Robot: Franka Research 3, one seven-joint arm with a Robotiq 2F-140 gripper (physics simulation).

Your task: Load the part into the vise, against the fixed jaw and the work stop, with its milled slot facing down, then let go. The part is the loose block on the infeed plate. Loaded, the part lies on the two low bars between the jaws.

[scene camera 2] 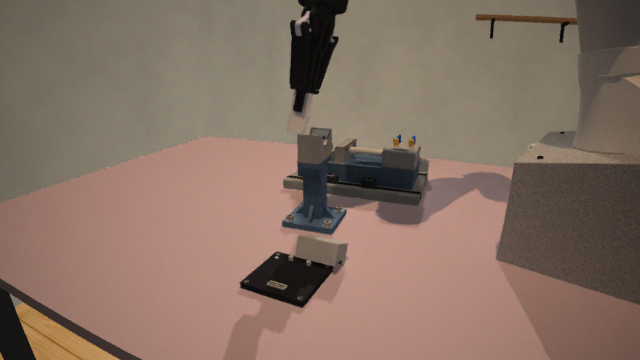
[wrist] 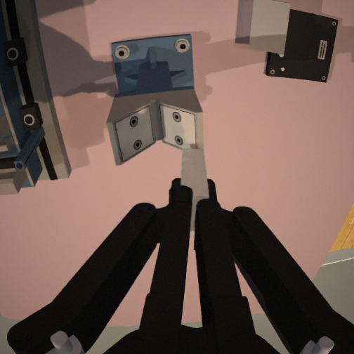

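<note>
The part, a light grey block (scene camera 2: 320, 250) (wrist: 270, 25), sits at one edge of the black infeed plate (scene camera 2: 285, 280) (wrist: 305, 50); its milled slot cannot be made out clearly. The vise (scene camera 2: 375, 170) (wrist: 22, 100) stands behind the blue post in the scene view and is cut off at the left edge in the wrist view. Its low bars are hidden in the scene view. My gripper (scene camera 2: 298, 122) (wrist: 191, 165) is shut and empty. It points down close to the top of the blue post's V-shaped head, well away from the part and the vise.
A blue post (scene camera 2: 315, 187) with a grey V-shaped head (scene camera 2: 314, 147) (wrist: 157, 122) is bolted through its blue foot (scene camera 2: 312, 225) (wrist: 152, 45) between the infeed plate and the vise. The robot's speckled base block (scene camera 2: 570, 220) stands at the right. A wooden rail (scene camera 2: 525, 19) hangs on the wall.
</note>
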